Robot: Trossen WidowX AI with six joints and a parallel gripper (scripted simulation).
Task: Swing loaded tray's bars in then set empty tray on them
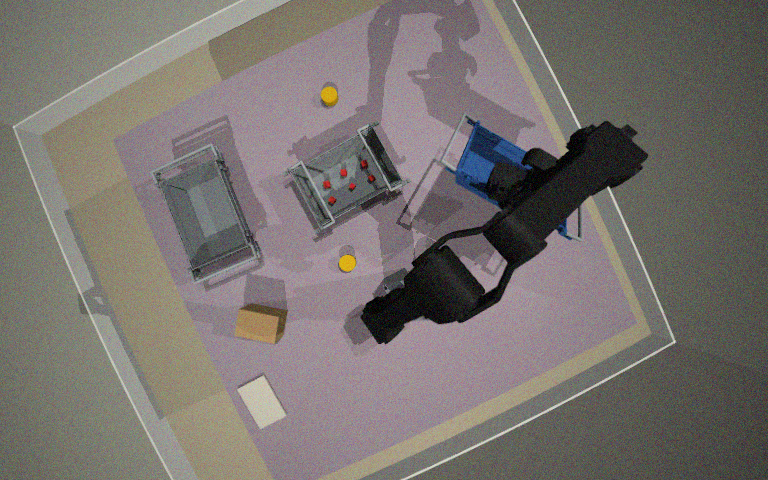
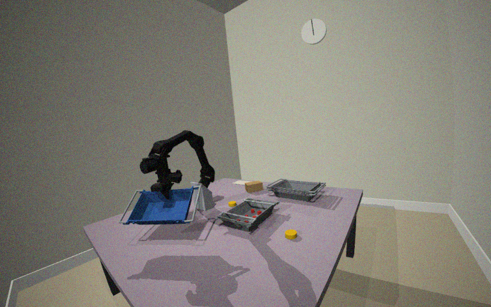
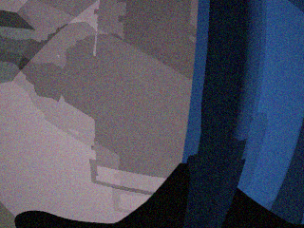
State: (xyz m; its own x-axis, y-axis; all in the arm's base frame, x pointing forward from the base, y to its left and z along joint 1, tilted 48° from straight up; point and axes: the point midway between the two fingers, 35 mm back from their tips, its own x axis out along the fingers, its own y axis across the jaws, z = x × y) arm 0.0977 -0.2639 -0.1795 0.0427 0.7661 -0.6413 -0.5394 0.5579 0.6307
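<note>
Right now my gripper tip is 7 cm to the left of the blue tray, 4 cm short of it and 1 cm above it. The rest, counted from my gripper tip: white pad: 87 cm to the left, 21 cm behind, 17 cm below; then cardboard box: 73 cm to the left, 15 cm below, 1 cm ahead.
</note>
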